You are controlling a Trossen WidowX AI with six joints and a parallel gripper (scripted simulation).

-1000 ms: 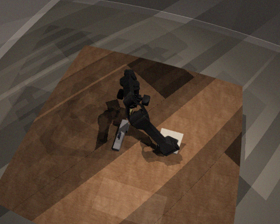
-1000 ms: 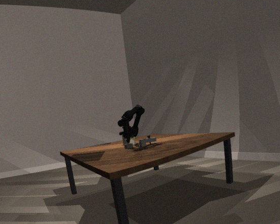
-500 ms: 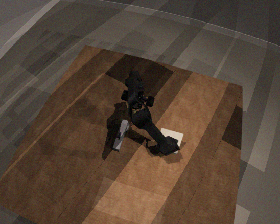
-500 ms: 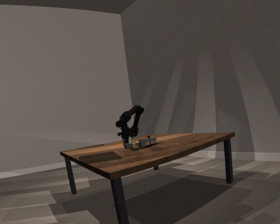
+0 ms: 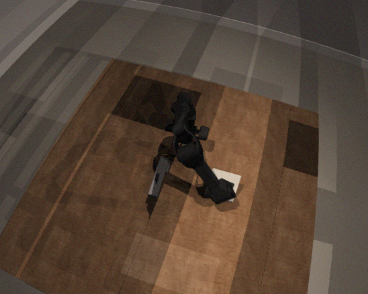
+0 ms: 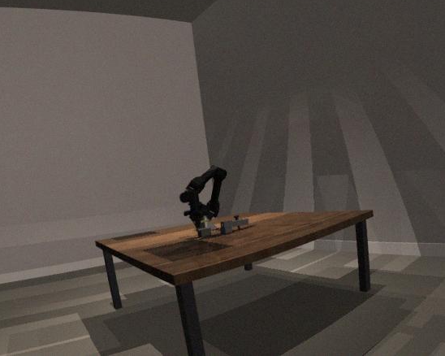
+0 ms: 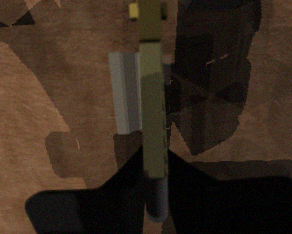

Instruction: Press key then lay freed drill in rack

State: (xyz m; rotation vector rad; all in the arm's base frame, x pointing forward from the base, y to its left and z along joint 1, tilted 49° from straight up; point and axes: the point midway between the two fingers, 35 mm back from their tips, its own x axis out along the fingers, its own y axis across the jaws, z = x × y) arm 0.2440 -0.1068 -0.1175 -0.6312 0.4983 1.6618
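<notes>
Now: the rack 20 mm behind my gripper tip, 40 mm to the left of it and 40 mm below it. From my gripper tip the other things lie so: dark key 30 mm ahead, 240 mm to the left; then drill 10 mm behind, 40 mm to the left, 30 mm above; then grey drill block 40 mm ahead, 220 mm to the left, 20 mm below.
</notes>
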